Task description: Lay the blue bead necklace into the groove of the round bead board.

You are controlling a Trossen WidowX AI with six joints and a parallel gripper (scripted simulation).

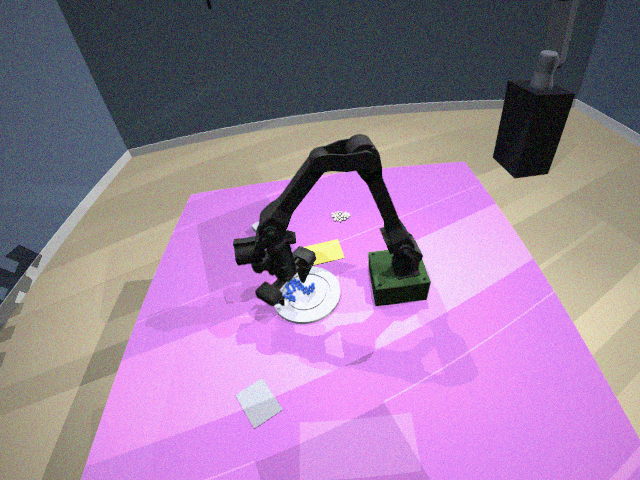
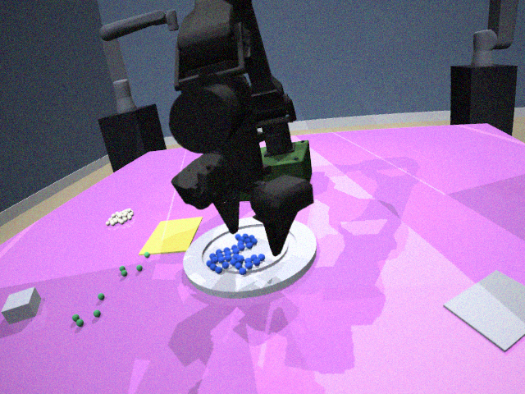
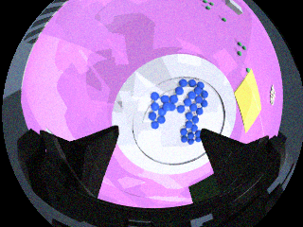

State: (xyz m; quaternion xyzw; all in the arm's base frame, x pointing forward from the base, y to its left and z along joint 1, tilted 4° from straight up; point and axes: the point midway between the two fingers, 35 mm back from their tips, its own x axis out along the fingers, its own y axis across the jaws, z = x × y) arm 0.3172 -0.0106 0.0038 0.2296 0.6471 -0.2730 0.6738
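Right now my gripper tip is 3 cm past the round white bead board, 2 cm to the left of it and 3 cm above it. Also, from my gripper tip: yellow sheet: 10 cm behind, 18 cm to the right, 4 cm below; grey tile: 11 cm ahead, 29 cm to the left, 4 cm below; cube: 11 cm ahead, 35 cm to the right, 3 cm below.
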